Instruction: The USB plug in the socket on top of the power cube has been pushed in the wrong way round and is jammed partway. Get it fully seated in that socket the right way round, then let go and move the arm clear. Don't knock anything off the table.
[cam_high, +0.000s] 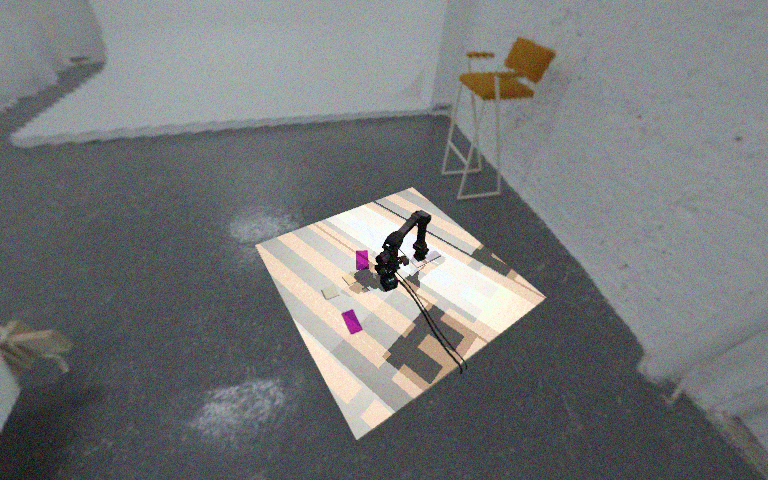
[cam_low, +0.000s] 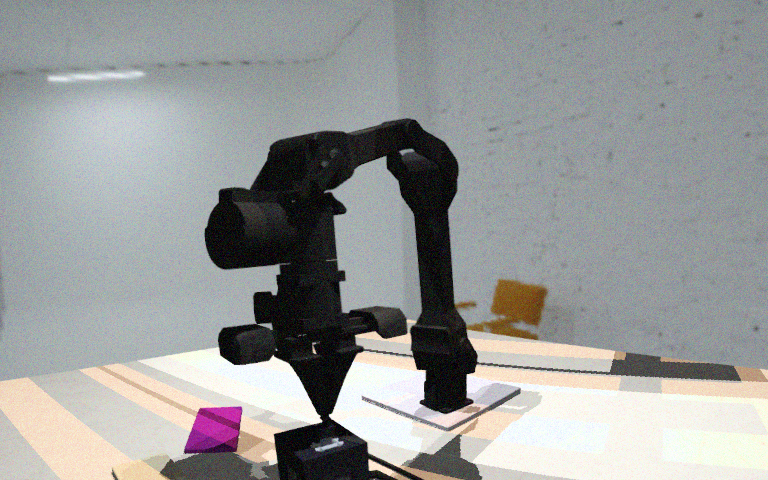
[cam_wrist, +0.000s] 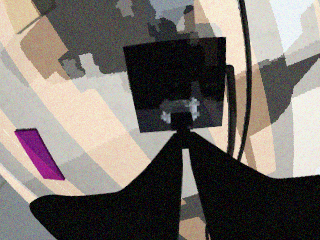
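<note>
Now: the usb plug 20 mm below my gripper tip. Round my gripper tip: magenta block: 50 mm ahead, 260 mm to the right, 110 mm below; usb socket: 40 mm below.
</note>
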